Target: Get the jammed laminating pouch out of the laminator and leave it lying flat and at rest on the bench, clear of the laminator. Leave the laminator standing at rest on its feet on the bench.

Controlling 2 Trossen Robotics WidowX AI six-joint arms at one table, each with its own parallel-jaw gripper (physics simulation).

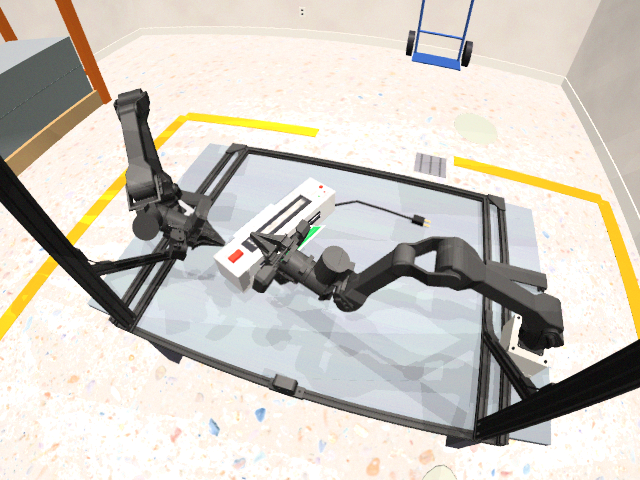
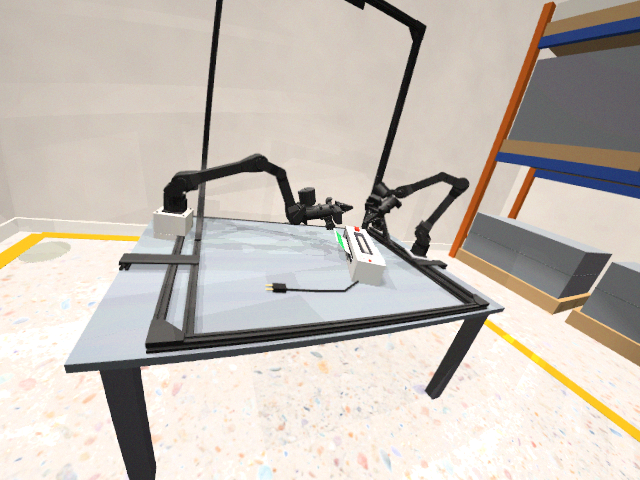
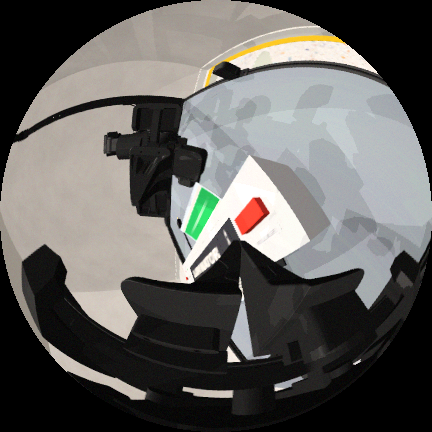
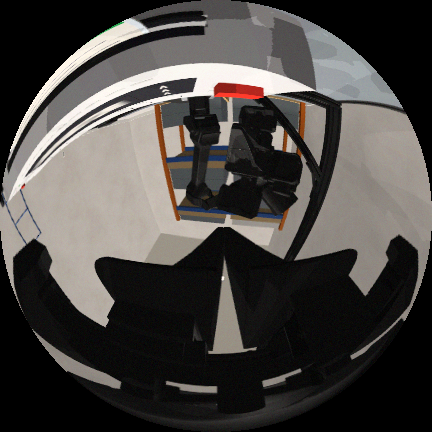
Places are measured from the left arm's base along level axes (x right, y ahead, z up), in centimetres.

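Pixels of known places: left gripper, fingertip midpoint: (image 1: 224,244) (image 2: 363,223) (image 3: 237,245) (image 4: 236,125); right gripper, fingertip midpoint: (image 1: 250,233) (image 2: 353,207) (image 3: 134,203) (image 4: 222,232); left arm's base, origin of the base link: (image 2: 418,254) (image 4: 198,96); right arm's base, origin of the base link: (image 1: 531,339) (image 2: 174,210).
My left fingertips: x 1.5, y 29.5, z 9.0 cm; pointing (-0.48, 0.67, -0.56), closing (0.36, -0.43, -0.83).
For each thing: its middle in the pictures, then the offset to it from my left fingertips. "spot": a spot on its surface instead. Level surfaces: height alone.
- white pouch, body centre: (image 4: 76,107) (image 3: 215,253) (image 1: 277,230) (image 2: 358,244) dx -14.1, dy +3.8, dz -5.5 cm
- black cord with a plug, surface spot: (image 2: 279,287) (image 1: 419,217) spot: dx -46.9, dy +30.7, dz -10.4 cm
- bench, its level: dz -11.8 cm
The white laminator (image 1: 315,192) (image 2: 368,271) (image 3: 290,240) (image 4: 240,45) stands on the bench, its red button (image 1: 235,256) (image 2: 356,228) (image 3: 252,215) (image 4: 239,91) facing up. The green and white pouch (image 1: 311,235) (image 2: 340,240) (image 3: 202,210) sticks out of its slot side at a slant; its inner part is hidden. My left gripper (image 1: 224,243) (image 3: 237,245) is shut and empty, beside the laminator's button end, opposite the pouch. My right gripper (image 1: 251,235) (image 2: 352,207) (image 4: 222,232) is shut and empty, above the button end from the pouch side. Contact with the laminator cannot be told.
A black cord with a plug (image 1: 418,220) (image 2: 279,287) runs from the laminator's far end across the bench (image 1: 361,361) (image 2: 242,310). Dark frame beams (image 1: 372,178) (image 2: 310,329) border the bench, with uprights (image 1: 56,248) (image 2: 209,98) rising at its edge.
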